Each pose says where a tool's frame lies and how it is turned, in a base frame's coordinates. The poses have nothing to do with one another.
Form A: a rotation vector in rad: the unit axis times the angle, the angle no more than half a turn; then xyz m.
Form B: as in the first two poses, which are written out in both.
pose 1, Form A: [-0.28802 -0.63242 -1.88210 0.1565 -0.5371 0.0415]
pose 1, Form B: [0.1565 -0.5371 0.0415 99.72 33.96 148.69]
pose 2, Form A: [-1.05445 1.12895 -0.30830 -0.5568 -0.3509 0.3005]
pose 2, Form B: [-0.5568 -0.3509 0.3005 31.92 88.05 -54.17]
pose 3, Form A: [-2.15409 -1.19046 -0.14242 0.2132 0.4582 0.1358]
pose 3, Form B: [0.2132 0.4582 0.1358 109.60 140.71 -128.26]
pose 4, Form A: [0.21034 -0.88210 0.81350 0.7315 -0.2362 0.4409]
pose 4, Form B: [0.7315 -0.2362 0.4409 -141.61 50.41 -168.43]
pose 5, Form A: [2.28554 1.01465 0.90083 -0.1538 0.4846 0.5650]
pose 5, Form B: [-0.1538 0.4846 0.5650 -12.11 131.97 120.02]
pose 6, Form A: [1.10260 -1.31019 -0.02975 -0.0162 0.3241 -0.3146]
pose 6, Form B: [-0.0162 0.3241 -0.3146 -141.06 98.11 138.77]
